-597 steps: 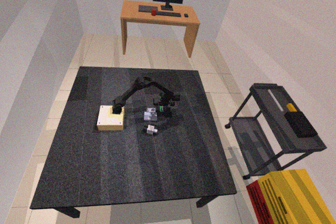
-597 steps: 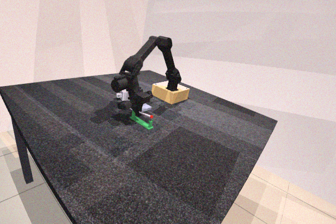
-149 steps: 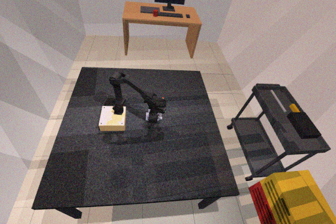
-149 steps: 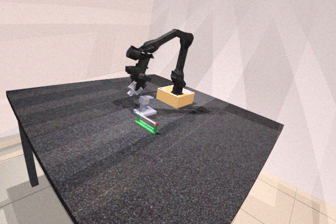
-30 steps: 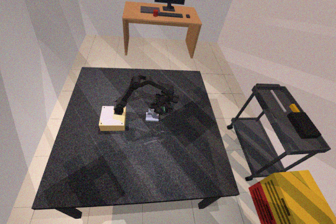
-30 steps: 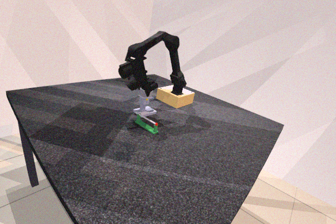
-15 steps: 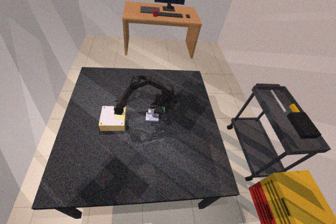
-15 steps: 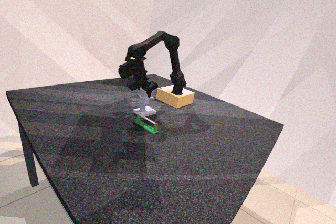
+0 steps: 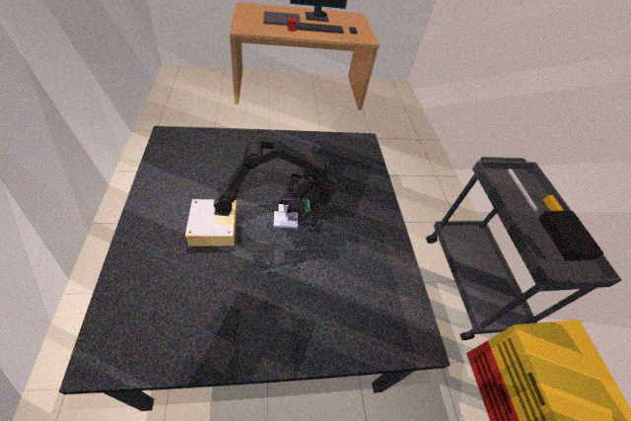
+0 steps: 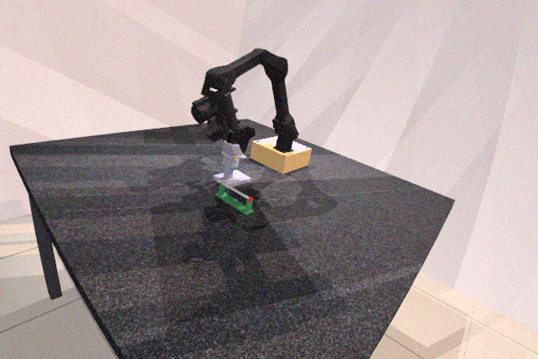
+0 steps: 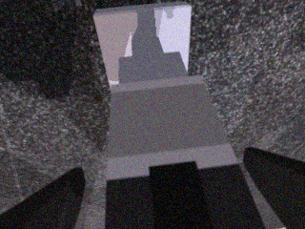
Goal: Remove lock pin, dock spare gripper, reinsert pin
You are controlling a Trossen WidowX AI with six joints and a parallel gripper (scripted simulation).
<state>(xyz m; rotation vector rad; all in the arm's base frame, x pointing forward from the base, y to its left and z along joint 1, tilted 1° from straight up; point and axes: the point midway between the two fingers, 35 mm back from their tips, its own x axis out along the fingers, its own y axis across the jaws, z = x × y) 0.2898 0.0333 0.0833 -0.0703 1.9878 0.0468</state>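
My gripper tip is 10 mm short of the spare gripper. Also, from my gripper tip: grey mount (70 mm below); green cradle (140 mm to the left, 100 mm below, 80 mm ahead).
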